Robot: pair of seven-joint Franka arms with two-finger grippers.
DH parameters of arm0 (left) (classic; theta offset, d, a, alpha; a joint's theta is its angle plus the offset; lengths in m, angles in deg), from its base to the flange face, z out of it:
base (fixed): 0 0 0 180
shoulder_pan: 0 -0.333 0 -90
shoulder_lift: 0 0 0 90
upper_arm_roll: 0 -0.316 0.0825 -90
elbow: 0 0 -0.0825 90
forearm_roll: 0 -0.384 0 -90
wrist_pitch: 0 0 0.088 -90
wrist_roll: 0 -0.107 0 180
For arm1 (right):
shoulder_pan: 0 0.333 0 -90
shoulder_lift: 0 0 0 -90
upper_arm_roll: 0 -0.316 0.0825 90
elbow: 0 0 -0.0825 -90
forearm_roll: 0 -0.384 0 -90
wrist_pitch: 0 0 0.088 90
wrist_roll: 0 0.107 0 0
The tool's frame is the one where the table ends.
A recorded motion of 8 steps. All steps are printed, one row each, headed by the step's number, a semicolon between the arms.
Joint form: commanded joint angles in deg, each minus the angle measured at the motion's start. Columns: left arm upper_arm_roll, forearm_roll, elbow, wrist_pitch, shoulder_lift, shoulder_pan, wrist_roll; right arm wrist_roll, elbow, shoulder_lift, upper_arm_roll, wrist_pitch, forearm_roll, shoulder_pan.
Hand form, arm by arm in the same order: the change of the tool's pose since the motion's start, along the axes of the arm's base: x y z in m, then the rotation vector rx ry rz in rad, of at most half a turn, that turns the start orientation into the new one. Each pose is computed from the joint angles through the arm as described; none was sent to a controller.
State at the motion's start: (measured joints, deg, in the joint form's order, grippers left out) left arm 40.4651 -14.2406 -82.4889 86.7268 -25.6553 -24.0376 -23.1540; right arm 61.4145 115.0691 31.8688 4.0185 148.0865 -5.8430 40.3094
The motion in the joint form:
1: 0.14 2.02 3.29 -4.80 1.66 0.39 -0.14; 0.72 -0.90 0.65 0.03 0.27 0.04 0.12
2: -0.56 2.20 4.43 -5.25 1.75 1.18 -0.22; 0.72 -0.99 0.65 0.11 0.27 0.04 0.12
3: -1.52 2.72 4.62 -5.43 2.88 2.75 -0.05; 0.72 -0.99 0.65 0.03 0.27 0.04 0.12
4: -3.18 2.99 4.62 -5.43 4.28 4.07 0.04; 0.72 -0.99 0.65 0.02 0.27 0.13 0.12
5: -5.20 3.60 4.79 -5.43 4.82 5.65 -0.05; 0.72 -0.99 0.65 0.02 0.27 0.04 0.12
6: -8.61 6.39 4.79 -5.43 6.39 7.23 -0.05; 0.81 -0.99 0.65 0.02 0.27 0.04 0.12
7: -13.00 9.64 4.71 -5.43 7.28 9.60 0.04; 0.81 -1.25 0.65 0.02 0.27 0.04 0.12
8: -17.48 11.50 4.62 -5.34 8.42 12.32 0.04; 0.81 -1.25 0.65 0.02 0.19 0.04 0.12
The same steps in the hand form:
1: -0.0082 -0.0031 0.0363 -0.0130 0.0099 0.0062; 0.0031 0.0037 -0.0006 0.0042 -0.0079 -0.0098
2: -0.0071 -0.0039 0.0437 -0.0138 0.0003 0.0073; 0.0041 0.0034 0.0000 0.0046 -0.0097 -0.0109
3: -0.0113 -0.0145 0.0536 -0.0081 -0.0131 -0.0003; 0.0036 0.0040 0.0000 0.0052 -0.0092 -0.0098
4: -0.0147 -0.0161 0.0635 0.0066 -0.0308 0.0054; 0.0035 0.0041 -0.0001 0.0045 -0.0096 -0.0083
5: -0.0151 -0.0168 0.0663 0.0104 -0.0353 0.0107; 0.0035 0.0041 -0.0001 0.0052 -0.0091 -0.0096
6: -0.0178 -0.0104 0.0760 -0.0082 -0.0422 0.0432; 0.0035 0.0041 -0.0001 0.0053 -0.0091 -0.0112
7: -0.0183 -0.0037 0.0783 -0.0336 -0.0357 0.0804; 0.0049 0.0052 0.0016 0.0080 -0.0127 -0.0110
8: -0.0197 0.0032 0.0842 -0.0374 -0.0435 0.1094; 0.0047 0.0051 0.0015 0.0073 -0.0115 -0.0110

